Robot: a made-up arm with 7 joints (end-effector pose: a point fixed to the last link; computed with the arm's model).
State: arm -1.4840 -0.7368 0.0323 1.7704 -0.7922 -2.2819 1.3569
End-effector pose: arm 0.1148 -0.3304 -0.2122 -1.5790 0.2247 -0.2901
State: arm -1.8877 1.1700 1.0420 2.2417 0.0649 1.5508 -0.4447
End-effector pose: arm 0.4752 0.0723 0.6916 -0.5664 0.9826 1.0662
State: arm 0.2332 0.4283 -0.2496 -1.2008 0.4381 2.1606 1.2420
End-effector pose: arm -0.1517 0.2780 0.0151 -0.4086 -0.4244 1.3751
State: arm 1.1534 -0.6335 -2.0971 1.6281 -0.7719 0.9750 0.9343
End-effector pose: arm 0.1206 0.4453 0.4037 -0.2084 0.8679 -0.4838
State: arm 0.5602 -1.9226 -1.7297 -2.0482 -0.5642 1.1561 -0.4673
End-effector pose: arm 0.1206 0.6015 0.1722 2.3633 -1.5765 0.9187
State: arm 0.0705 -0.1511 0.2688 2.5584 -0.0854 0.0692 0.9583
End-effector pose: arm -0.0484 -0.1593 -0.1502 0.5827 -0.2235 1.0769
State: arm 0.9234 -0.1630 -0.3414 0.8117 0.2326 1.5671 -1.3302
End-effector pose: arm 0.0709 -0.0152 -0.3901 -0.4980 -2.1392 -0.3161
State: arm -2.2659 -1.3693 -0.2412 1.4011 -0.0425 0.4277 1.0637
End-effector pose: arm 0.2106 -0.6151 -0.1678 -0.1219 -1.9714 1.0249
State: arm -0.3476 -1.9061 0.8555 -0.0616 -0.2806 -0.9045 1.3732
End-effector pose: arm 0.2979 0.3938 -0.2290 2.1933 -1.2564 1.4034
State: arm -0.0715 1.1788 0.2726 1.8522 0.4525 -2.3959 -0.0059
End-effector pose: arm -0.4045 0.3657 0.5883 -0.9374 1.9212 -0.1305
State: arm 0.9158 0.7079 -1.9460 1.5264 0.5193 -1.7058 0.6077
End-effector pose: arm 0.5089 -0.0032 -0.0103 -0.5840 -1.1176 1.1220
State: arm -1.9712 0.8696 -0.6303 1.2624 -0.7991 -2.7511 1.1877
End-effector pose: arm 0.0418 0.3138 -0.0372 -0.6976 1.7051 -1.3606
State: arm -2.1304 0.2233 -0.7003 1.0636 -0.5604 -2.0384 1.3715
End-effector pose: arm -0.0677 -0.1026 -0.2647 -1.2278 0.3967 -1.0811
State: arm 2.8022 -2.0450 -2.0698 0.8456 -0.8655 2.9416 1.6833
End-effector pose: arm -0.1122 -0.0393 0.6280 2.2973 0.5422 0.7241
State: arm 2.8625 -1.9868 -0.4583 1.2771 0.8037 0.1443 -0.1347
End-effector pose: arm -0.5054 -0.4211 -0.0882 0.4284 -1.2399 -0.7569
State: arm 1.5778 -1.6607 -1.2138 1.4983 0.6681 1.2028 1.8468
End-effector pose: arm -0.4287 0.4971 0.3287 -1.5715 -0.4317 0.6769
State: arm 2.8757 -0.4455 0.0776 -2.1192 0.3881 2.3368 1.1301
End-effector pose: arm 0.1844 -0.1411 0.0391 -1.5272 -0.8327 -1.5374
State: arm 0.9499 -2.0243 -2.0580 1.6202 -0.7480 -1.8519 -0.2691
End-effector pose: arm 0.1506 0.3273 0.7820 -2.3063 0.3136 1.1067
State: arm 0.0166 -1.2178 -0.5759 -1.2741 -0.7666 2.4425 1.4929
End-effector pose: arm 0.2418 0.4587 0.0413 0.3921 -1.3756 1.9626
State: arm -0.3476 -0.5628 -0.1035 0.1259 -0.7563 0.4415 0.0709
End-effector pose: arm 0.2493 0.3982 -0.1434 -2.2350 0.9058 -0.7416
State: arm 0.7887 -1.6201 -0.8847 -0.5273 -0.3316 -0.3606 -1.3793
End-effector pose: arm -0.1313 0.5131 -0.0230 0.4074 -1.4556 -1.7616
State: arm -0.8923 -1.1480 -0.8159 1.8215 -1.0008 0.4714 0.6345
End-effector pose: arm 0.7292 -0.1280 0.1508 0.1928 1.9787 -2.3681
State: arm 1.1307 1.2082 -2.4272 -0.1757 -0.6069 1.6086 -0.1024
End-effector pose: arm 0.1598 0.2819 0.0500 -0.5139 -1.6014 -0.6130
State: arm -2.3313 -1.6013 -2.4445 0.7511 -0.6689 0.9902 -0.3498
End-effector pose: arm 0.2294 -0.2086 0.6162 -0.7874 0.9953 1.7860
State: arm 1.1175 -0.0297 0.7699 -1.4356 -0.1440 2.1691 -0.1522
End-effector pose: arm -0.2814 -0.0969 0.2834 -0.1588 1.0011 0.6779
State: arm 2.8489 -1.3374 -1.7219 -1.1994 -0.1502 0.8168 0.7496
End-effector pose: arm -0.2164 -0.2674 0.0912 2.0654 -0.5198 1.3632
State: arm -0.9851 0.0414 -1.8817 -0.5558 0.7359 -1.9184 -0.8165
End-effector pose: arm 0.5792 -0.1630 -0.1978 0.3144 -0.7610 0.3450
